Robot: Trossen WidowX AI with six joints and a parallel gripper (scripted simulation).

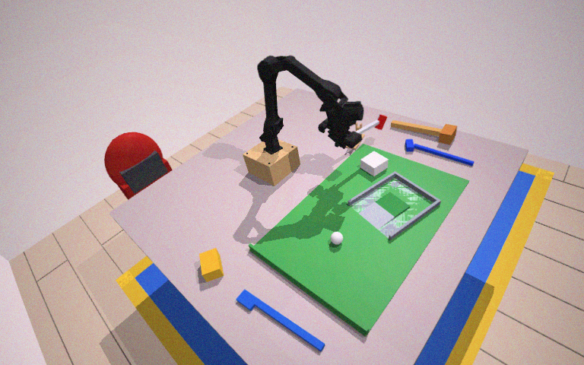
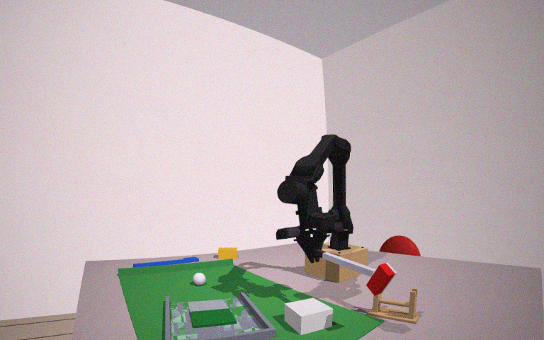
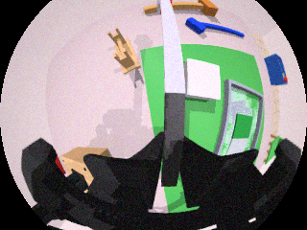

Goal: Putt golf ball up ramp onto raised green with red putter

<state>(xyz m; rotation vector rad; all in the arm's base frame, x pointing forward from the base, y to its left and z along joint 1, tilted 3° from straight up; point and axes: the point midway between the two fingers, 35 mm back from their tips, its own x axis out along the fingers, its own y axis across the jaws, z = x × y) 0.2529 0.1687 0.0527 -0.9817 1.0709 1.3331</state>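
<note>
Right now the red putter is 110 mm to the left of my gripper tip and 20 mm above it. Also, from my gripper tip: white golf ball: 290 mm to the right, 240 mm ahead, 100 mm below; then green mat: 230 mm ahead, 130 mm to the right, 120 mm below; then white cube: 100 mm below, 90 mm to the left, 90 mm ahead.
</note>
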